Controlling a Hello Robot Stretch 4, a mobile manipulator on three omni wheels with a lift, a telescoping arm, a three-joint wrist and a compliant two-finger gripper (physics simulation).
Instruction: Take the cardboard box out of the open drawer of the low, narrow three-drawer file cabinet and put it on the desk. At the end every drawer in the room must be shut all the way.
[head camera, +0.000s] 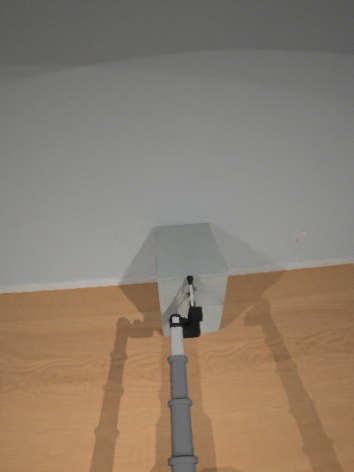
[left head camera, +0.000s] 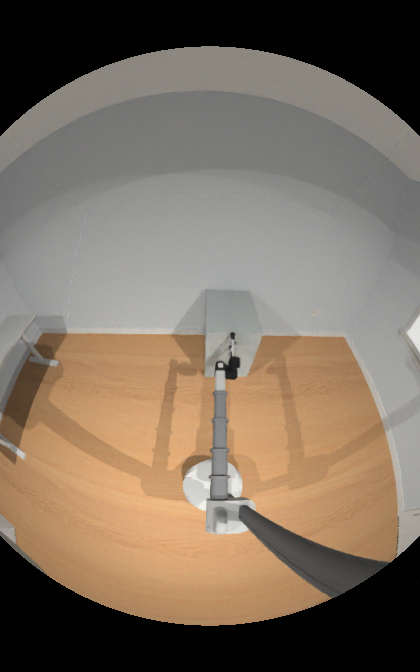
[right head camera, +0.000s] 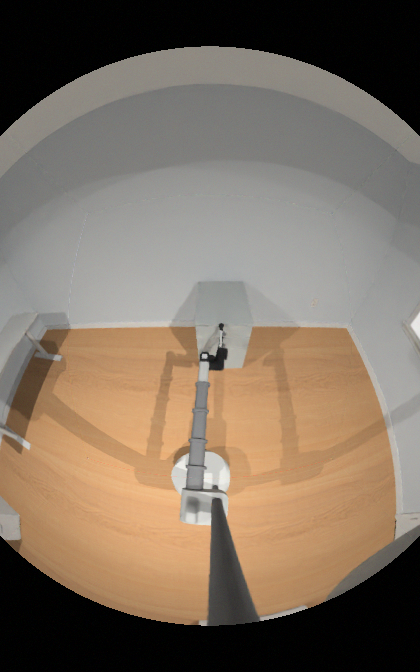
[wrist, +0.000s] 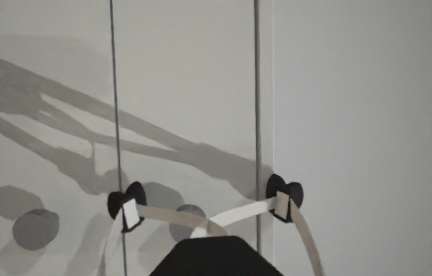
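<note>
The low, narrow grey-white file cabinet stands against the back wall. In the wrist view it appears turned on its side, and the drawer fronts in view look flush, with thin seams between them. My gripper is open in front of the uppermost drawer. Its fingertips stand either side of that drawer's round knob, with nothing gripped. Another drawer knob is farther left in the wrist view. The cardboard box does not show.
A pale table with white legs, perhaps the desk, stands along the left wall. My extended arm reaches over the wooden floor. A white-framed object is at the right wall.
</note>
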